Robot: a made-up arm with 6 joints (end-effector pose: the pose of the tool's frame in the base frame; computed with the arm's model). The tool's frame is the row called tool.
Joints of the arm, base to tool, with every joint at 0 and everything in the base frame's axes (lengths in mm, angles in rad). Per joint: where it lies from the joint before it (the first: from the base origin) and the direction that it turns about. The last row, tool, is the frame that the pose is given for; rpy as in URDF.
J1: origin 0 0 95 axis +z
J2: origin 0 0 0 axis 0.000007 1 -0.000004
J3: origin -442.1 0 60.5 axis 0.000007 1 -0.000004
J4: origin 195.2 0 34.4 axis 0.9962 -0.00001 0.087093
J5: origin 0 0 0 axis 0.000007 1 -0.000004
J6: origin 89.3 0 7.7 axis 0.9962 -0.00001 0.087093
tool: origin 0 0 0 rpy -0.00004 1.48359 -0.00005
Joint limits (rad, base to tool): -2.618..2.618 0..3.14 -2.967..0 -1.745..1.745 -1.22..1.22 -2.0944..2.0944
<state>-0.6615 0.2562 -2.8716 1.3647 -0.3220 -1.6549</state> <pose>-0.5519 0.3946 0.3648 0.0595 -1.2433 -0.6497</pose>
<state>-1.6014 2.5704 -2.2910 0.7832 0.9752 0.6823</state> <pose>0.0327 -0.6423 0.2011 2.3220 0.6391 0.6137</pose>
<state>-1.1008 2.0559 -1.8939 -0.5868 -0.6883 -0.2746</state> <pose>0.2683 -0.4587 0.5024 -0.1553 1.1913 -1.4633</pose>
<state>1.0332 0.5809 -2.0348 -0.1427 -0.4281 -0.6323</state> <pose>-0.2002 -0.3255 0.6687 0.2728 -0.2923 0.2557</pose>
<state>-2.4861 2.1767 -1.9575 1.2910 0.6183 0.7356</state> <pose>-0.4214 -0.3871 0.3912 1.6681 -0.7872 0.1985</pose>
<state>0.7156 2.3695 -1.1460 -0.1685 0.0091 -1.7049</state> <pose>0.3734 0.3244 0.1066 -2.6625 0.7554 -0.3289</pose>
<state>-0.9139 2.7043 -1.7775 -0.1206 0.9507 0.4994</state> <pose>0.3299 -0.4422 0.0049 -1.7971 -2.2862 0.0628</pose>
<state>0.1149 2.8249 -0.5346 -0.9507 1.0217 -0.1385</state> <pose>0.2781 -0.0306 -0.0057 1.1822 -1.2252 0.1832</pose>
